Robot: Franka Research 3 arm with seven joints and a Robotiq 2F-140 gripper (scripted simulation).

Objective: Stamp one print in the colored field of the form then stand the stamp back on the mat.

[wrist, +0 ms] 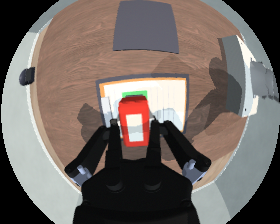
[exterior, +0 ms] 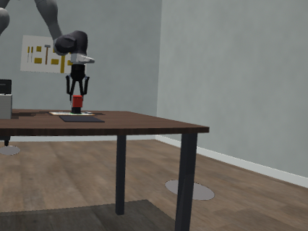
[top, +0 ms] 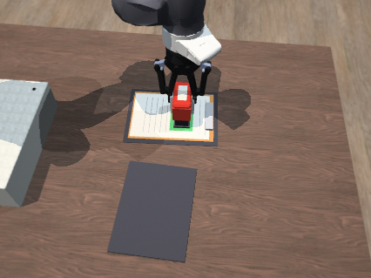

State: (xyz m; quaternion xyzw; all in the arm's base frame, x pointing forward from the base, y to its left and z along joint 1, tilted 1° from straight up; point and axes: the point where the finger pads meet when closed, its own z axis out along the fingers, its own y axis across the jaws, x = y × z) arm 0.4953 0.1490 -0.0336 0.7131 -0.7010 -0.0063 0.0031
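The red stamp lies 20 mm below my hand. From my hand the other things lie so: form 10 mm behind, 60 mm below; then dark grey mat 40 mm behind, 270 mm to the right, 70 mm below.
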